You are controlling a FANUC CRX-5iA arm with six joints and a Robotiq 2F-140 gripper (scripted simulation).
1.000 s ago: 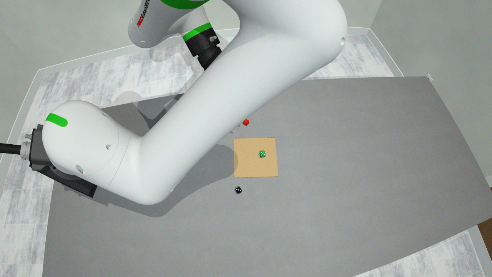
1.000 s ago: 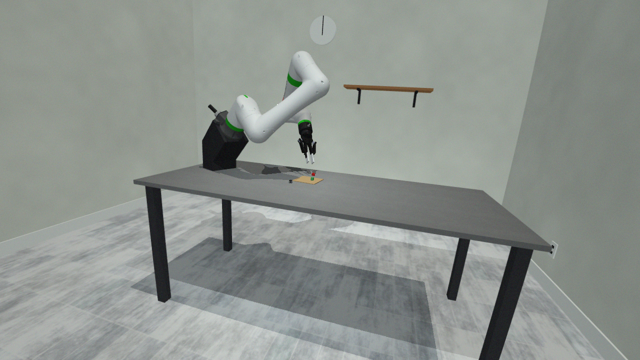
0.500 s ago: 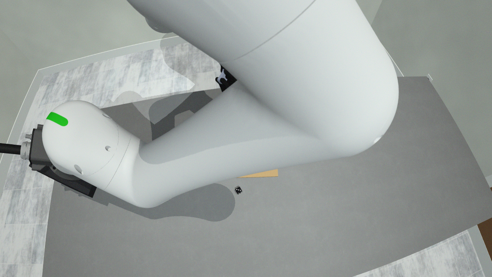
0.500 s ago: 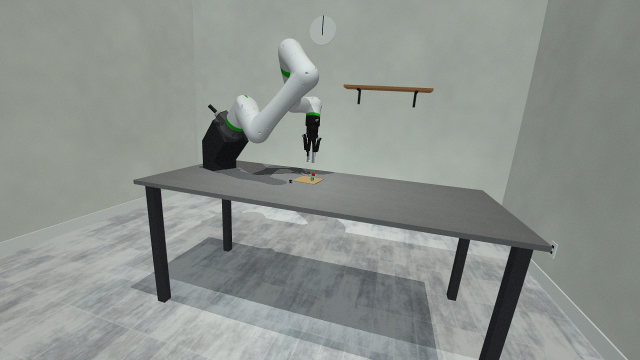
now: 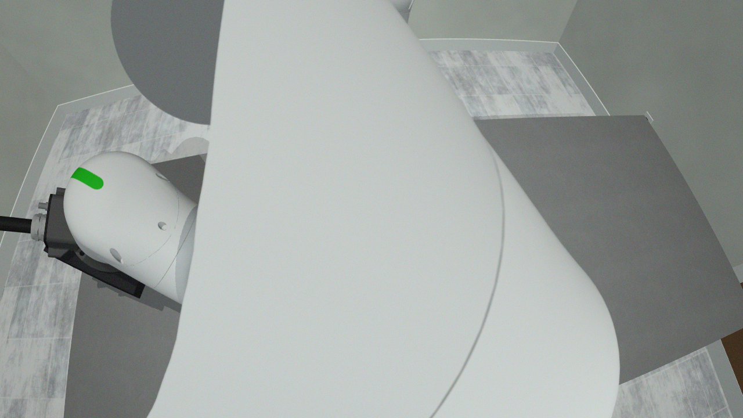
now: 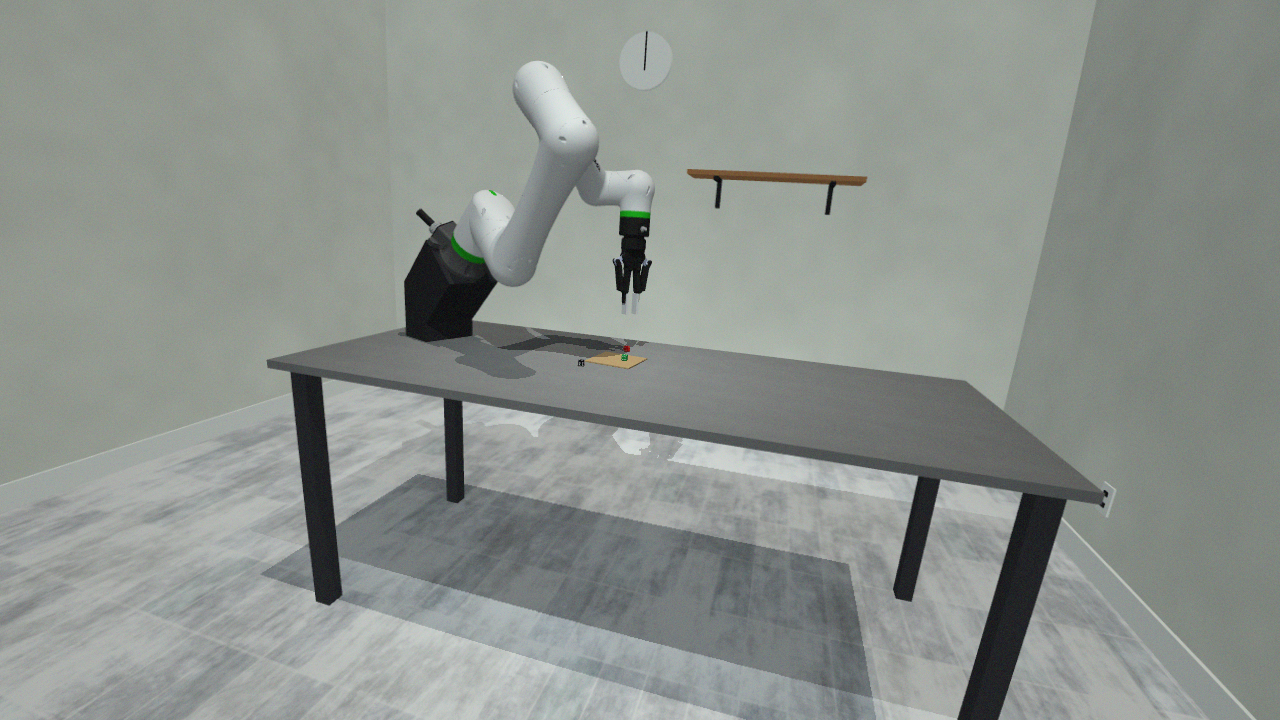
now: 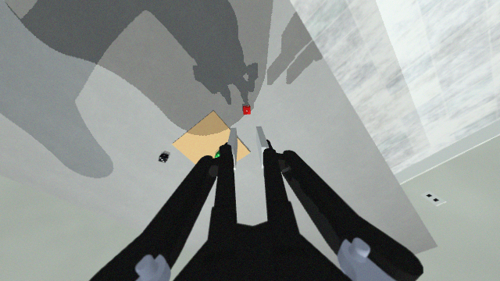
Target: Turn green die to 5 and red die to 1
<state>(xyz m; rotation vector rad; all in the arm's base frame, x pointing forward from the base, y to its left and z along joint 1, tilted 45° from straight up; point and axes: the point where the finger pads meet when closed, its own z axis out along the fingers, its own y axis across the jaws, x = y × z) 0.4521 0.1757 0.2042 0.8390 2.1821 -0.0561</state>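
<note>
Now: hand 15 cm above the red die and 1 cm to the right of it. The rest, counted from my hand: green die 14 cm below, 13 cm to the right, 1 cm ahead; then tan mat 15 cm below, 13 cm to the right, 1 cm behind; then black die 22 cm to the right, 15 cm below, 10 cm behind.
</note>
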